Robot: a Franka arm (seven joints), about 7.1 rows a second.
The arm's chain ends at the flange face. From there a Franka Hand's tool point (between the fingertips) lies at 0.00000 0.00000 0.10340 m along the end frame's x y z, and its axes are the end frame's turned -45 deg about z.
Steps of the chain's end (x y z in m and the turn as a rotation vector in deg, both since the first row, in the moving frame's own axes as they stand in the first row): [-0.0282 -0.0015 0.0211 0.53 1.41 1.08]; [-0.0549 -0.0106 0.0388 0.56 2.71 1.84]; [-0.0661 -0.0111 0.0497 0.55 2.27 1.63]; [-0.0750 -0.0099 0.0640 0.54 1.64 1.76]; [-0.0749 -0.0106 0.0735 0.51 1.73 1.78]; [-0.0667 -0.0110 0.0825 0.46 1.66 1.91]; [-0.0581 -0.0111 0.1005 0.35 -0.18 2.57]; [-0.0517 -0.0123 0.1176 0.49 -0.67 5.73]
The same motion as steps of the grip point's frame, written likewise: [-0.0164 -0.0199 0.0211 -0.62 1.37 1.08]; [-0.0272 -0.0435 0.0387 -1.52 2.31 1.84]; [-0.0353 -0.0523 0.0496 -1.22 1.99 1.63]; [-0.0433 -0.0586 0.0640 -0.78 1.54 1.76]; [-0.0426 -0.0589 0.0734 -0.86 1.58 1.78]; [-0.0367 -0.0534 0.0825 -0.85 1.50 1.91]; [-0.0330 -0.0496 0.1005 0.37 0.12 2.57]; [-0.0280 -0.0467 0.1176 0.82 -0.13 5.73]
